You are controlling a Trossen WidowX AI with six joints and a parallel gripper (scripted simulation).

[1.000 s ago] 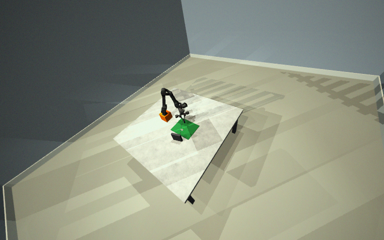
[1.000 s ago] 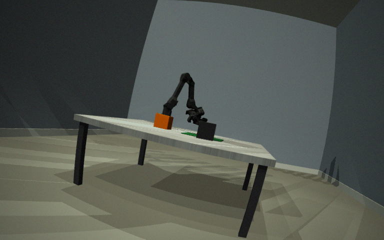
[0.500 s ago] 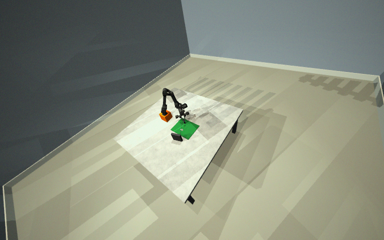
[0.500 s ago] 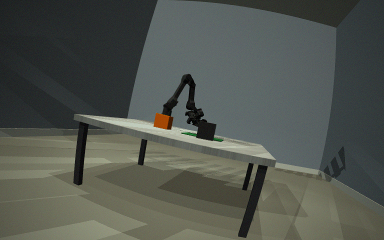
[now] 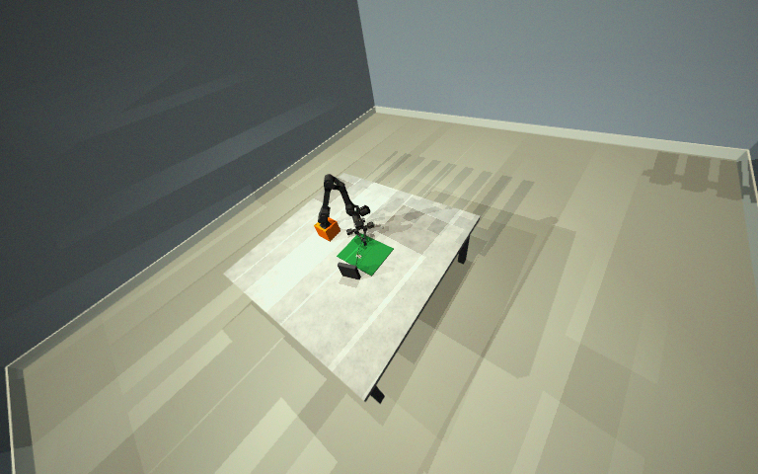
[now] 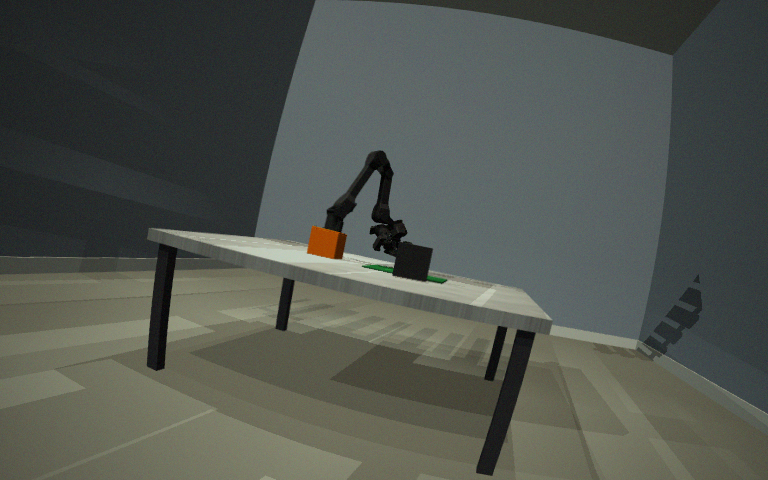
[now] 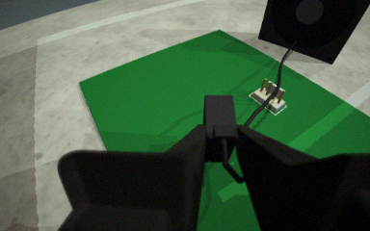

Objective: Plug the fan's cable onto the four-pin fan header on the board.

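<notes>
My gripper tip is 7 cm above the board, 5 cm to the left of it and 4 cm short of it. The rest, counted from my gripper tip: black fan 21 cm to the right, 11 cm ahead; then white four-pin fan header 9 cm to the right, 5 cm below, 4 cm ahead; then black plug 1 cm below, 1 cm ahead.
</notes>
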